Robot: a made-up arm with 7 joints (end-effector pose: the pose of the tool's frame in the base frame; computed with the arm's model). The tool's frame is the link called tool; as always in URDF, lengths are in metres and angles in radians.
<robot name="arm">
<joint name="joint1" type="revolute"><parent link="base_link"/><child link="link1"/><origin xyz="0 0 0.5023" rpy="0 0 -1.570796"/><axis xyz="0 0 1"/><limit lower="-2.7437" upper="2.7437"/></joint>
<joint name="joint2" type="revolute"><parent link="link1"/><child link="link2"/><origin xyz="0 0 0" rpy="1.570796 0 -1.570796"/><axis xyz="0 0 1"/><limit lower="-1.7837" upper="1.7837"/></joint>
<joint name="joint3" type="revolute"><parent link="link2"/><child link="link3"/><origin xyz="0 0.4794 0" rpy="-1.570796 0 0"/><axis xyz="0 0 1"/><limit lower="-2.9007" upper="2.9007"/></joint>
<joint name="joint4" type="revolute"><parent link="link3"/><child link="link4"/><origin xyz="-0.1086 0 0" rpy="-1.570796 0 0"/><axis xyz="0 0 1"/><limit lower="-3.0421" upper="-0.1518"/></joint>
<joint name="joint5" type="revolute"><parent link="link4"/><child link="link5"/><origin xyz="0.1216 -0.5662 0" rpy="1.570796 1.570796 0"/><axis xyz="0 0 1"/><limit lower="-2.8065" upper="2.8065"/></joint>
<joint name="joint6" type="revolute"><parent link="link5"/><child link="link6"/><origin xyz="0 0 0" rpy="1.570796 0 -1.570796"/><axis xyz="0 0 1"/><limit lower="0.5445" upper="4.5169"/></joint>
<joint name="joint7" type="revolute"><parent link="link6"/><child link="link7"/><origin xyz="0.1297 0 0" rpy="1.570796 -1.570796 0"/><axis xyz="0 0 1"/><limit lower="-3.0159" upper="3.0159"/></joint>
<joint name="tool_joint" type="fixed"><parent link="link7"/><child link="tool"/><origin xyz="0 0 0" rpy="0 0 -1.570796"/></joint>
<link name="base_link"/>
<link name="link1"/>
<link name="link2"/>
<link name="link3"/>
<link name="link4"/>
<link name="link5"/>
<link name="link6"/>
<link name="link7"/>
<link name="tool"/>
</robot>
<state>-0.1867 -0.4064 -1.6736 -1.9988 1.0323 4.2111 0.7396</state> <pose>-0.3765 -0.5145 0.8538 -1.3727 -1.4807 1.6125</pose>
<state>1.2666 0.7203 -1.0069 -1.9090 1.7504 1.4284 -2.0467</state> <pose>0.8129 0.3495 0.4840 -1.3353 -1.4674 -0.6091</pose>
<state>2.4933 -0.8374 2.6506 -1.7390 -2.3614 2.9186 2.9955</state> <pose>0.4433 -0.6517 0.2874 1.7133 -1.6400 0.8810</pose>
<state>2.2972 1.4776 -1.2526 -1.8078 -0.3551 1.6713 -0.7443</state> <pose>0.2671 0.8639 0.2854 0.7848 1.0319 -0.3456</pose>
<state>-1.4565 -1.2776 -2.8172 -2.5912 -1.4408 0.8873 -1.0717</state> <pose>-0.1130 0.1170 -0.0322 -1.2674 0.4961 -1.0699</pose>
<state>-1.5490 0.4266 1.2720 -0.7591 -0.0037 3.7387 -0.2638</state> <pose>0.2802 -0.4809 1.3737 0.3827 -0.5498 2.5616</pose>
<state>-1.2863 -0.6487 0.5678 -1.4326 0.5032 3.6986 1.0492</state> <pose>0.2366 0.1263 1.4194 -0.2784 0.3866 -2.5431</pose>
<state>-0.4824 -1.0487 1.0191 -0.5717 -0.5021 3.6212 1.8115</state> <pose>-0.6724 0.5728 1.0617 -0.0673 -1.2661 -1.2006</pose>
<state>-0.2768 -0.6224 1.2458 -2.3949 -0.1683 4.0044 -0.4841</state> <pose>0.1296 0.5358 0.8254 0.7687 1.8788 2.3355</pose>
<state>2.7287 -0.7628 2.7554 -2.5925 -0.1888 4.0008 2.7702</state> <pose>0.3721 -0.3639 0.2958 0.0800 2.5883 -0.6290</pose>
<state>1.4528 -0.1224 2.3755 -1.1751 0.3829 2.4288 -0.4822</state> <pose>-0.5213 -0.4786 1.3698 1.0377 -1.6868 0.4877</pose>
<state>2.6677 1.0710 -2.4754 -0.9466 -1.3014 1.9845 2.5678</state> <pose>-0.4068 0.6595 1.3531 0.1641 0.7100 -1.9871</pose>
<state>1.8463 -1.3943 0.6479 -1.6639 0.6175 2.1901 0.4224</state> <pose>-0.2990 -0.5771 1.2571 -0.4766 -1.5093 -0.3628</pose>
